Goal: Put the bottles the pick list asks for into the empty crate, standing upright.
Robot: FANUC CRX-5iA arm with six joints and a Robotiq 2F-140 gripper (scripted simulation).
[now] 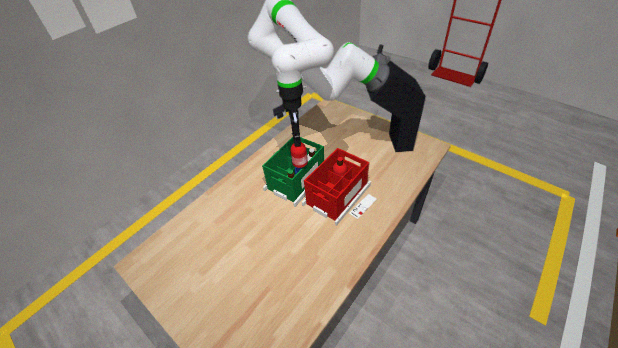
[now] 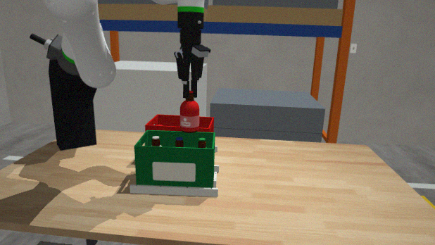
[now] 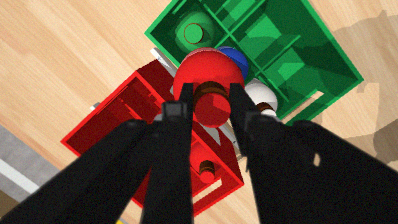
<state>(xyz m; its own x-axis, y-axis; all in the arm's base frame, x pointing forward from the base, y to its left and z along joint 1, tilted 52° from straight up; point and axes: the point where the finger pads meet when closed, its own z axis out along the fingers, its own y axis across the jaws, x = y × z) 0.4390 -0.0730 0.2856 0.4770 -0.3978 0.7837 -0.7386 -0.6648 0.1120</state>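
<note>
Now: hand 27 cm above the red crate, 18 cm to the right of it and 2 cm past it. The rest, counted from my hand: green crate (27 cm below, 6 cm to the right, 5 cm behind); then blue-label bottle (26 cm below, 4 cm behind, 1 cm to the right); then white-capped bottle (26 cm below, 13 cm behind, 1 cm to the left).
</note>
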